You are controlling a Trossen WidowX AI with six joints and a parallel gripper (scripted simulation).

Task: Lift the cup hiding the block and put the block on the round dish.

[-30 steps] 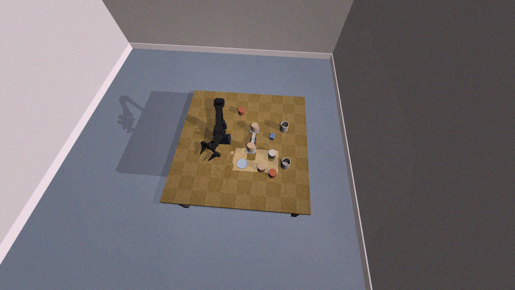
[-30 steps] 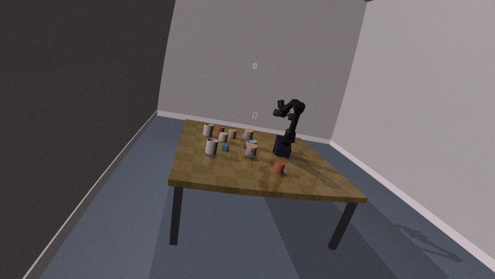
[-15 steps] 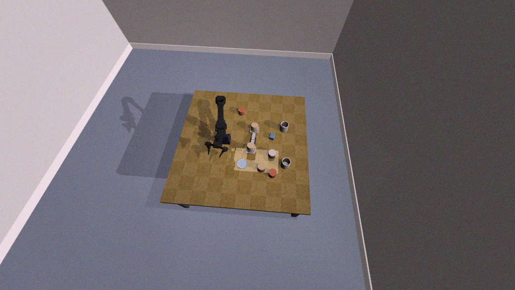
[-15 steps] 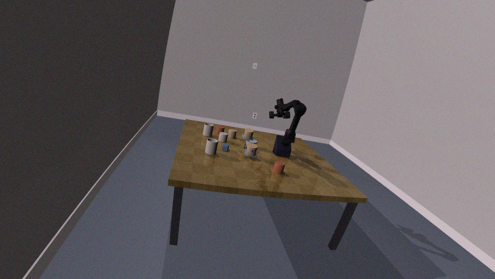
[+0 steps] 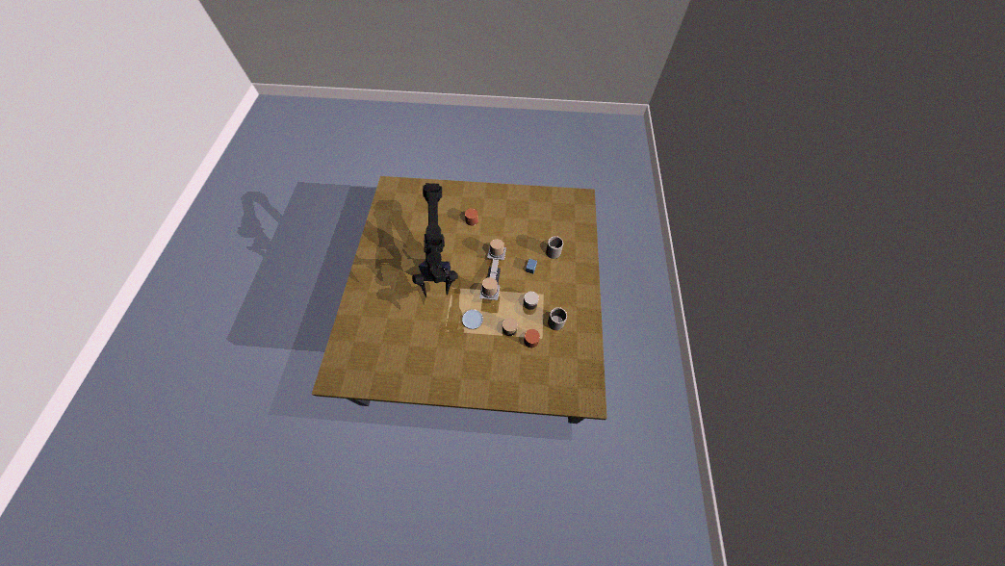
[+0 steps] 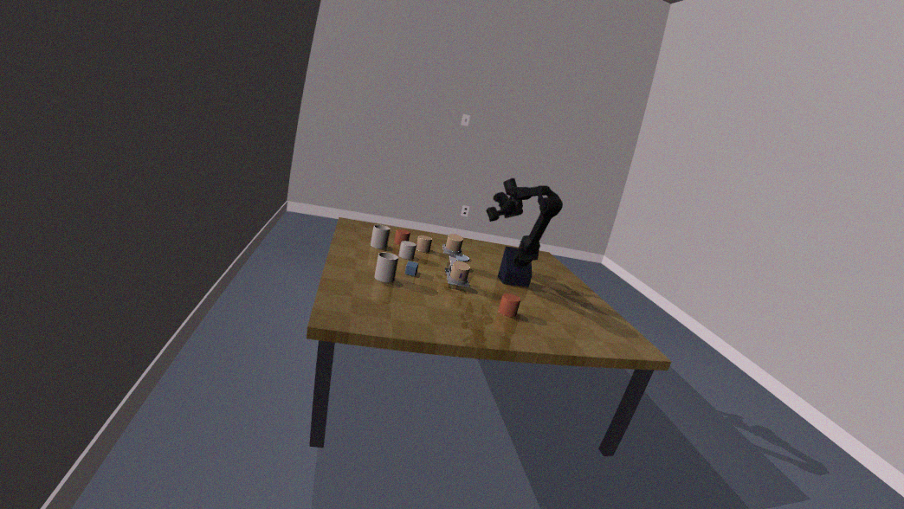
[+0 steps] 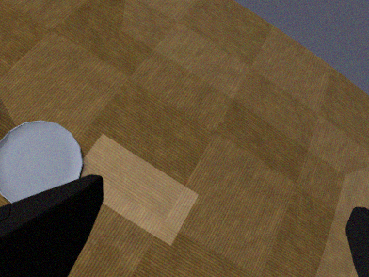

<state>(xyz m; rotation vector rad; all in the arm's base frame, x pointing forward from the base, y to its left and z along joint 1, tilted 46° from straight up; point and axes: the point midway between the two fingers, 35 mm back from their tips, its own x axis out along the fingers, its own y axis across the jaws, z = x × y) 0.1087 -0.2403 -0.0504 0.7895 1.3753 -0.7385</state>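
My gripper tip is now 20 cm short of the tan cup, 42 cm to the right of it and 17 cm above it. Round my gripper tip: round pale-blue dish (14 cm ahead, 1 cm to the left, 23 cm below); then white cup (40 cm ahead, 16 cm to the left, 19 cm below); then small balance (20 cm ahead, 26 cm to the left, 19 cm below).
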